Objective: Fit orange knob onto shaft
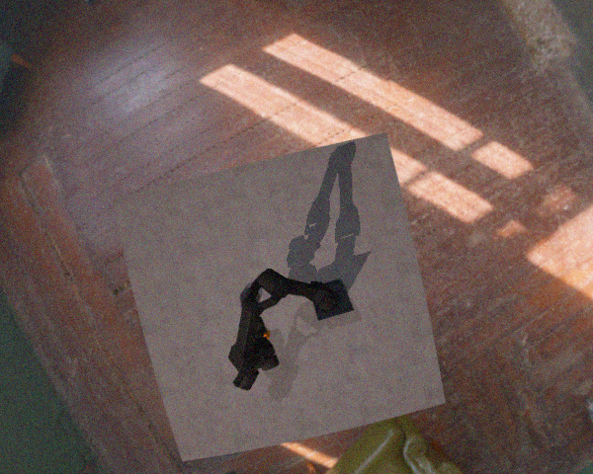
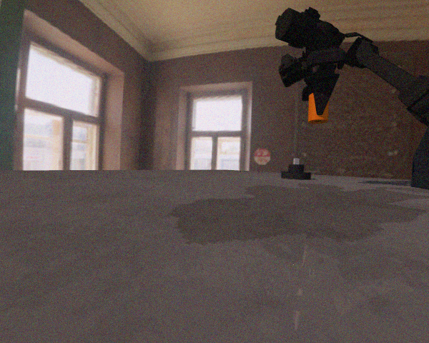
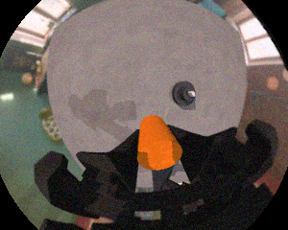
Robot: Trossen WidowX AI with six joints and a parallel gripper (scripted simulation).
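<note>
My gripper tip is 30 mm below the orange knob. The rest, counted from my gripper tip: round pedestal: 40 mm ahead, 130 mm to the right, 110 mm below.
</note>
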